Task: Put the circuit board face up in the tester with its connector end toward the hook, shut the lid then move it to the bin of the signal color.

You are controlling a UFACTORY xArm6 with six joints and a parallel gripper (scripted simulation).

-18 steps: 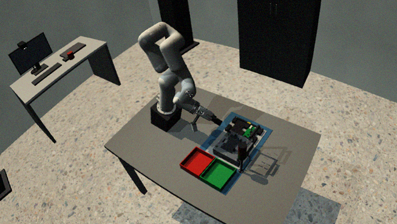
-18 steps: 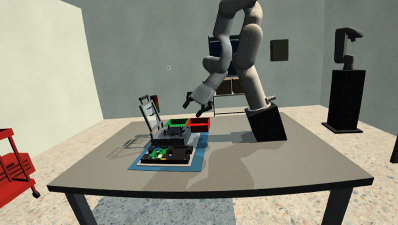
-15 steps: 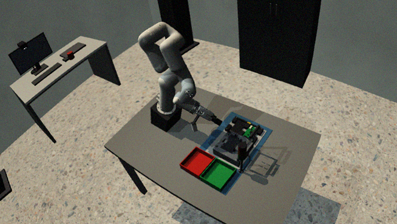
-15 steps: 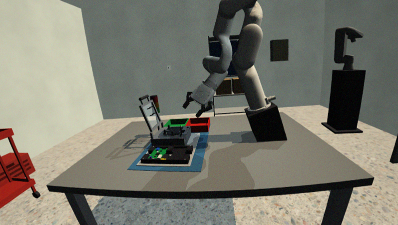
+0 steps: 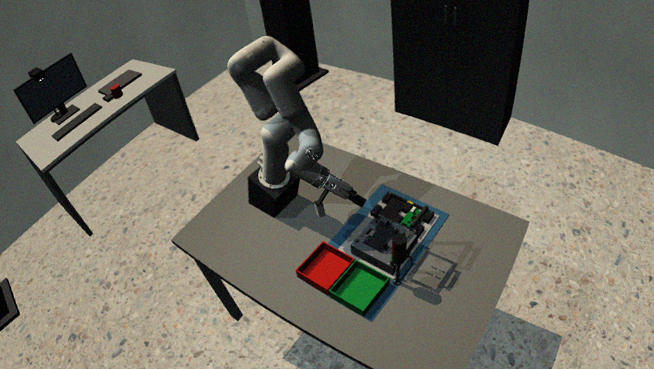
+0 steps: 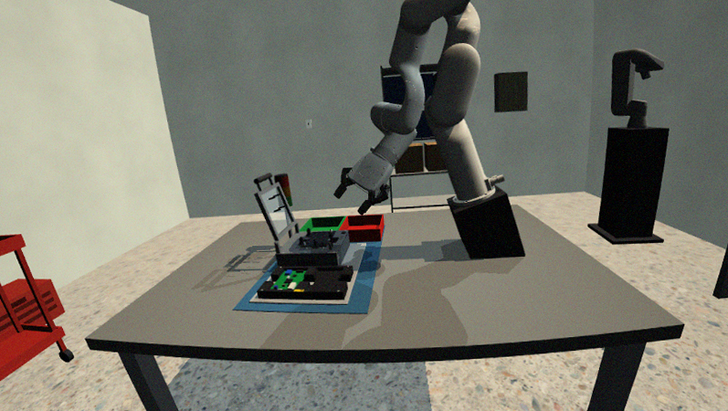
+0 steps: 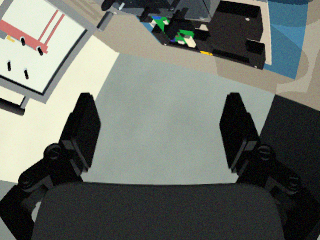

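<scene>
My gripper is now 140 mm short of the green circuit board, 160 mm to the right of it and 160 mm above it. The rest, counted from my hand: tester lid: 240 mm ahead, 10 mm to the right; tester plate: 120 mm ahead, 10 mm to the right, 110 mm below; black latch hook: 50 mm ahead, 40 mm to the left, 90 mm below.
</scene>
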